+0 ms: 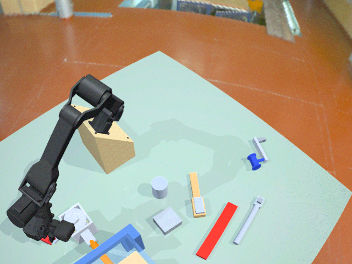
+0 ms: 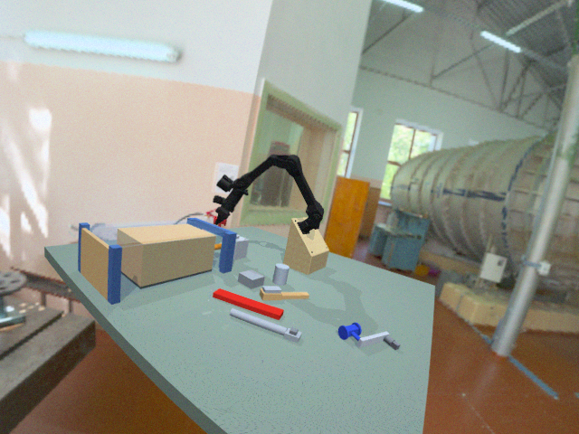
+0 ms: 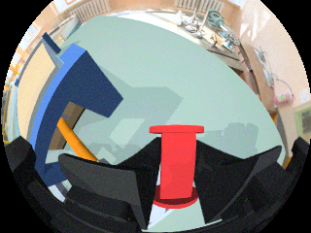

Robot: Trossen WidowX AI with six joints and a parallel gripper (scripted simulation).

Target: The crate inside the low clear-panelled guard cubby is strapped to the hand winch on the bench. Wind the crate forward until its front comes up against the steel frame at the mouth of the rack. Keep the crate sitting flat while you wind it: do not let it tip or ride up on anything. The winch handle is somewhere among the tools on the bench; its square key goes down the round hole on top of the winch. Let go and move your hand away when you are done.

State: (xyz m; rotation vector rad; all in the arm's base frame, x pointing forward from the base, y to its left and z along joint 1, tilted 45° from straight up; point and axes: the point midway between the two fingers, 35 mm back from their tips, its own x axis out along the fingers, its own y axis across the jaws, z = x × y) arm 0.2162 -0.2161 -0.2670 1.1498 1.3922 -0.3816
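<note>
The winch handle lies 50 mm to the left of my gripper tip, 30 mm below it and 20 mm behind it. Round my gripper tip: pale grey winch 100 mm to the left, 100 mm below, 50 mm behind; then red knob 10 mm to the left, 10 mm behind; then blue frame 120 mm to the left, 120 mm ahead, 20 mm below.
</note>
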